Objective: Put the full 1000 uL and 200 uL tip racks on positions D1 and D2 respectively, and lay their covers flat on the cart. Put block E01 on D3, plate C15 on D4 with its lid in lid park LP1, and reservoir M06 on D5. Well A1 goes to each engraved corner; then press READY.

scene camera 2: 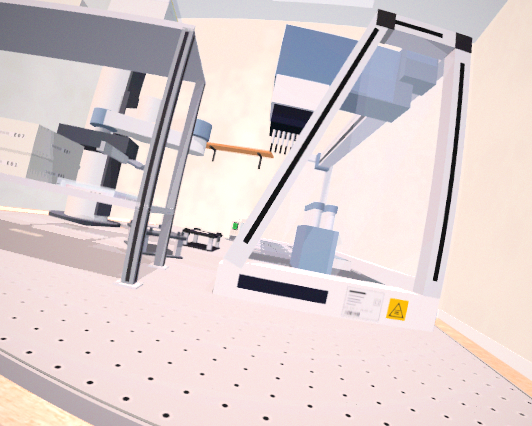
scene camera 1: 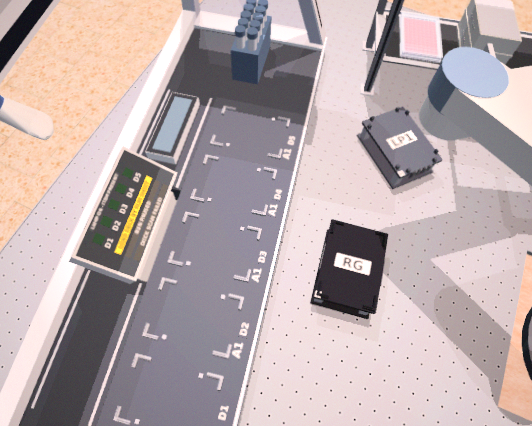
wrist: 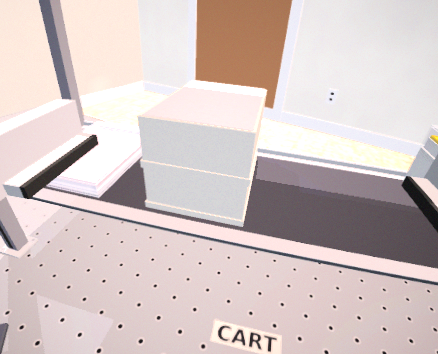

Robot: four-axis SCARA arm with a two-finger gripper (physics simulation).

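My gripper (wrist: 246, 141) is open and empty, its two black-padded fingers wide apart at the left and right of the wrist view. Beyond them a stack of two pale grey blocks (wrist: 200, 150) (scene camera 2: 32, 150) (scene camera 1: 492, 25) stands on the dark cart tray (wrist: 325, 215). The upper label looks like E07; the lower is blurred. White plates (wrist: 102, 162) lie left of the stack; a pink-topped plate (scene camera 1: 420, 35) shows there in scene camera 1. Deck positions D1 to D5 (scene camera 1: 200, 250) show bare engraved corners. Lid park LP1 (scene camera 1: 400, 122) bears no lid. Tip racks and reservoir M06 cannot be identified.
A black RG stand (scene camera 1: 350, 290) is right of the deck. A blue tube block (scene camera 1: 247, 65) (scene camera 2: 315, 247) stands at the deck's far end. A status panel (scene camera 1: 125, 215) sits on the deck's left edge. Shelf posts (scene camera 2: 160, 150) and the slanted enclosure frame (scene camera 2: 310, 140) rise above the table.
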